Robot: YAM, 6 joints.
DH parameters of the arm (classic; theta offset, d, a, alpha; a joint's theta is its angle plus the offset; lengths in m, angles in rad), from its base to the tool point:
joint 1: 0 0.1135 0.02 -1.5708
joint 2: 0 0 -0.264 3.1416
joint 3: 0.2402 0 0.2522 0
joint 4: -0.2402 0 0.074 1.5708
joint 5: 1.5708 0 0 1.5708
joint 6: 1.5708 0.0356 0 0
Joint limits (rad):
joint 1: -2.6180..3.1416
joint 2: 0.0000..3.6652
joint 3: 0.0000..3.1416
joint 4: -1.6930..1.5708
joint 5: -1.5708..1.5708
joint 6: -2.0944..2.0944
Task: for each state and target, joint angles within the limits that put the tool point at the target. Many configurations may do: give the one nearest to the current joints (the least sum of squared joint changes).
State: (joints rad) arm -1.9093 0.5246 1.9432 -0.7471 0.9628 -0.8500
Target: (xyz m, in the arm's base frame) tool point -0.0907 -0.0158 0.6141
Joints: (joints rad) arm -2.6180 1.1118 2.0391 -0.5654 1.0962 -0.8500
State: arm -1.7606 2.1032 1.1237 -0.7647 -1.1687 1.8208
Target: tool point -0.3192 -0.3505 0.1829
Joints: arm -2.3763 2.2198 1.7158 -0.4801 -1.0962 1.8208
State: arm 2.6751 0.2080 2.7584 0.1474 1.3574 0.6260
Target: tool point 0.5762 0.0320 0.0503
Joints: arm 3.1389 0.0000 3.0911 0.2336 1.2308 0.6260
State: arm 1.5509 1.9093 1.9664 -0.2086 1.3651 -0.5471
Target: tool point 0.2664 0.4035 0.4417
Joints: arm 1.0567 2.1490 2.3041 -0.0386 1.2300 -0.5471
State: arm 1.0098 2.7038 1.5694 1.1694 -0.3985 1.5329
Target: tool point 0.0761 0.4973 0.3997
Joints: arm 1.3916 2.2503 1.9940 1.1751 -0.3967 1.5329
